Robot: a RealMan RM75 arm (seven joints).
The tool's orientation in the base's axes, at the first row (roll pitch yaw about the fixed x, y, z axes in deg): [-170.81 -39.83 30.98]
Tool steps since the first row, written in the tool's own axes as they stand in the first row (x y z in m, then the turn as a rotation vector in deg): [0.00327 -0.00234 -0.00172 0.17 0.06 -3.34]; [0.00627 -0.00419 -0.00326 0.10 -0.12 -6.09]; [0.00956 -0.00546 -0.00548 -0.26 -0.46 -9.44]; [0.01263 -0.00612 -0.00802 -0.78 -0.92 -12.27]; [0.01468 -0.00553 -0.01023 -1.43 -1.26 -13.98]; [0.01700 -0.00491 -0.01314 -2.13 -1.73 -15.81]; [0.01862 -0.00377 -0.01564 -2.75 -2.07 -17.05]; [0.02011 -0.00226 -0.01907 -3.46 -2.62 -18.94]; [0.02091 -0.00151 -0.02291 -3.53 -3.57 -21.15]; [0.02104 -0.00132 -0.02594 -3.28 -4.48 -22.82]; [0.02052 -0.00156 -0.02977 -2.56 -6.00 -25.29]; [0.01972 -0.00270 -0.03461 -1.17 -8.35 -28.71]
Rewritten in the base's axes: [-0.00003 0.00235 0.00369 -1.39 -1.52 2.63]; [0.00013 0.00430 0.00700 -2.81 -2.68 4.70]; [0.00052 0.00558 0.01095 -4.79 -4.10 7.05]; [0.00098 0.00614 0.01492 -6.70 -5.25 8.92]; [0.00167 0.00546 0.01784 -8.12 -6.03 9.84]; [0.00222 0.00454 0.02145 -9.70 -6.78 10.83]; [0.00282 0.00312 0.02425 -10.88 -7.33 11.42]; [0.00312 0.00093 0.02761 -12.55 -8.05 12.46]; [0.00233 -0.00113 0.03095 -14.18 -8.34 14.21]; [0.00114 -0.00263 0.03330 -15.32 -8.29 15.75]; [-0.00111 -0.00442 0.03590 -16.89 -7.94 18.27]; [-0.00454 -0.00607 0.03920 -18.95 -7.11 22.04]
